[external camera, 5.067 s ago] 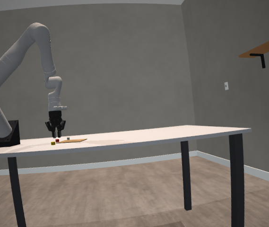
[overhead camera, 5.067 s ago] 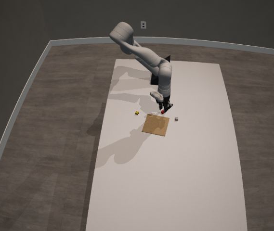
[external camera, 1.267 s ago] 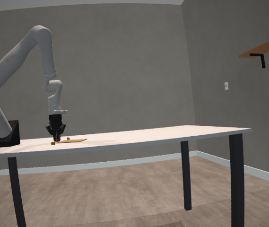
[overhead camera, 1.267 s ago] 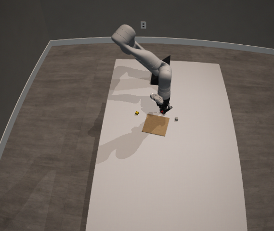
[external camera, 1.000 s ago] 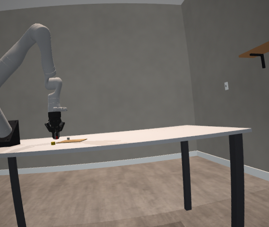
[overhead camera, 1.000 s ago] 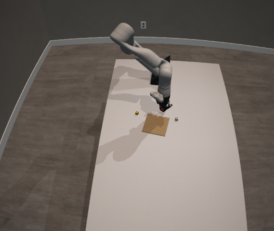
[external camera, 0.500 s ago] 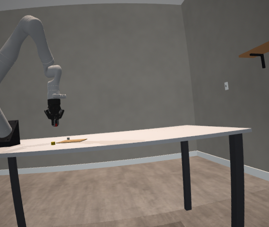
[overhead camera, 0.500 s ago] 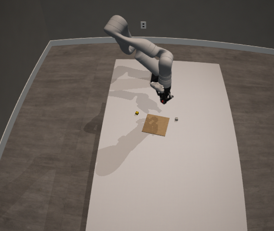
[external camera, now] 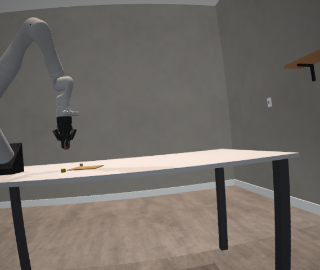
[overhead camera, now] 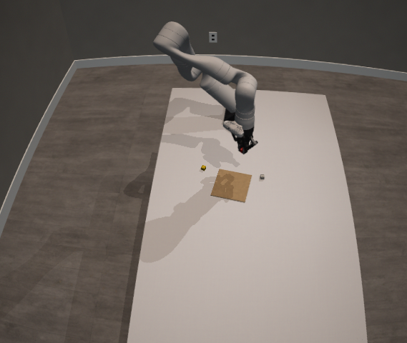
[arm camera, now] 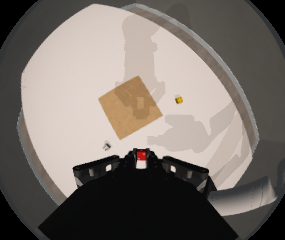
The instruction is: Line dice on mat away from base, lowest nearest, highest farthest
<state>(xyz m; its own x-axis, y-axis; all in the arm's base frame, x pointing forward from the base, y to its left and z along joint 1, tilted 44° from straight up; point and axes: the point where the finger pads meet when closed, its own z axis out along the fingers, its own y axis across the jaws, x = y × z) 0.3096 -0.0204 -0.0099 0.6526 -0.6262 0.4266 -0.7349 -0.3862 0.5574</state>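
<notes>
Now: the square mat 9 cm ahead of my hand, 5 cm to the right of it and 12 cm below it. From my hand the other things lie so: yellow die 16 cm to the right, 11 cm below; red die 1 cm below; white die 6 cm ahead, 8 cm to the left, 11 cm below.
</notes>
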